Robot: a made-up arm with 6 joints.
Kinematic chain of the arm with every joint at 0, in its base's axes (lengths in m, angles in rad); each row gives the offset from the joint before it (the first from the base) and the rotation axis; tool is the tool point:
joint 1: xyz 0 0 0.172 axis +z
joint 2: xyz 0 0 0 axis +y
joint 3: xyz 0 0 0.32 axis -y
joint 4: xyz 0 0 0 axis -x
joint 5: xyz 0.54 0 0 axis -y
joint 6: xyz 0 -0.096 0 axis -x
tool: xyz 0 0 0
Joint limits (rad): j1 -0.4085..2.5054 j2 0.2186..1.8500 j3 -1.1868..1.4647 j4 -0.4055..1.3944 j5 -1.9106..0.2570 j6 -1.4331..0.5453
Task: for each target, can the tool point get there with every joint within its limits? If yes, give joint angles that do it. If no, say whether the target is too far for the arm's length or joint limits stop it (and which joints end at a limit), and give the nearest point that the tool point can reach.
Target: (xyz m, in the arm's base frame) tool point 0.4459 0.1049 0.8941
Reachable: yes | joints 0.4321 0.3518 1.1919 0.3099 -1.2332 -0.9552
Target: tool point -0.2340 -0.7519 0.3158
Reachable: no: joint limits stop it (at a limit: joint 2, joint 3, joint 4) | nearest point -0.0741 -0.2382 0.0650 | short by 0.594 m
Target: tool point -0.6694 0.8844 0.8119
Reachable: no: too far | nearest point -0.4539 0.5997 0.6059 | short by 0.412 m
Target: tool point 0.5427 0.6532 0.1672
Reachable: yes | joints 0.9900 1.3228 1.1886 -0.1174 -0.3559 0.1659
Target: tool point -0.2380 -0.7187 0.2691
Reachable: no: joint limits stop it (at a limit: joint 2, joint 3, joint 4) | nearest point -0.0784 -0.2369 0.0650 | short by 0.547 m
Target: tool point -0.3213 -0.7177 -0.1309
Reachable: no: joint limits stop it (at a limit: joint 2) | nearest point -0.0985 -0.2199 -0.0265 | short by 0.555 m
